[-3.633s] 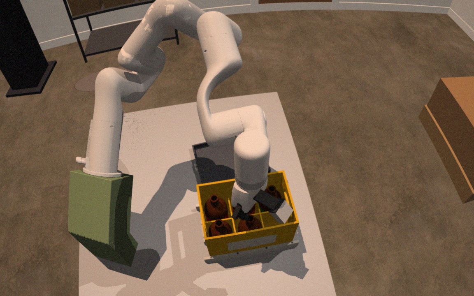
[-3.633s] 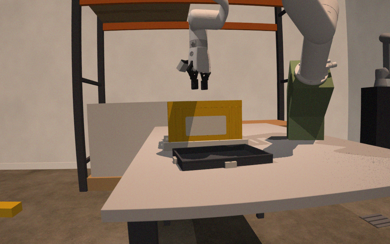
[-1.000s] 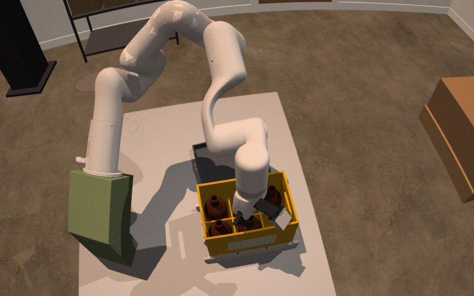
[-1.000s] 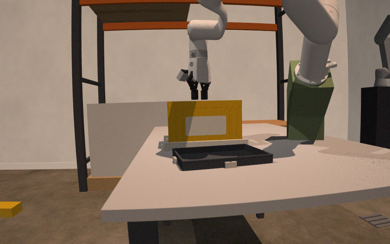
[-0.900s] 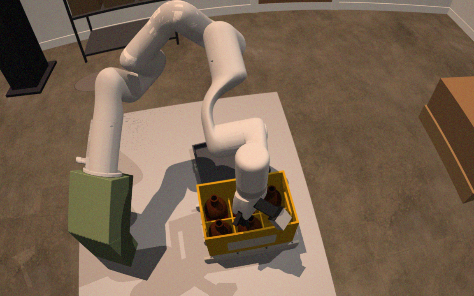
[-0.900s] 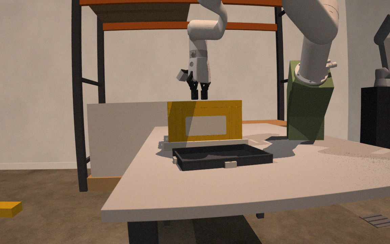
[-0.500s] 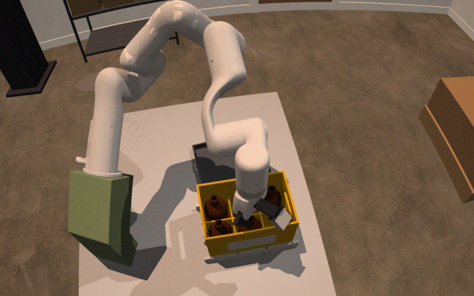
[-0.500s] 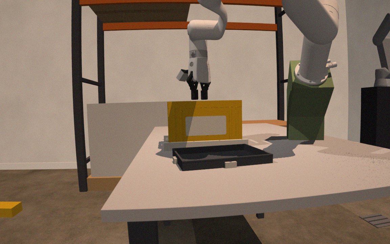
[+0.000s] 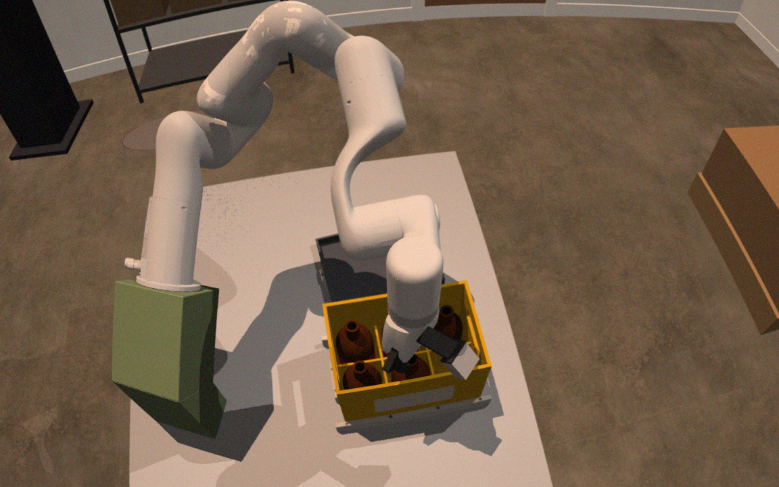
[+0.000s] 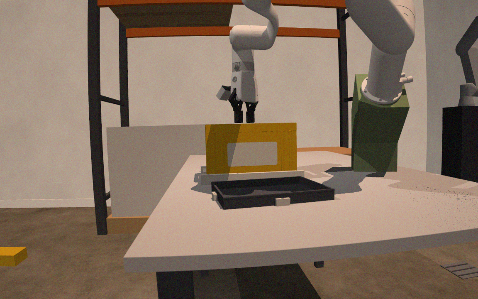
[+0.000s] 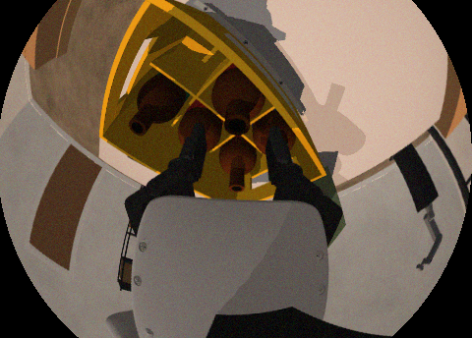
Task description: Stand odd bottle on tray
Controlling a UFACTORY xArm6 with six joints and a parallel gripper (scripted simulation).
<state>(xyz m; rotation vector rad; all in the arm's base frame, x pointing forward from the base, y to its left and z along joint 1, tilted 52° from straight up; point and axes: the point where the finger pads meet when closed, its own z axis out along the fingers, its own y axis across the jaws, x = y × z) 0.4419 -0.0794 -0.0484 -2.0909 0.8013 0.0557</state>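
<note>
The yellow crate is 10 mm behind my hand, 40 mm to the left of it and 110 mm below it. Also, from my hand: glass bottle: 20 mm behind, 90 mm to the left, 110 mm below; then dark tray: 60 mm behind, 320 mm to the left, 180 mm below.
</note>
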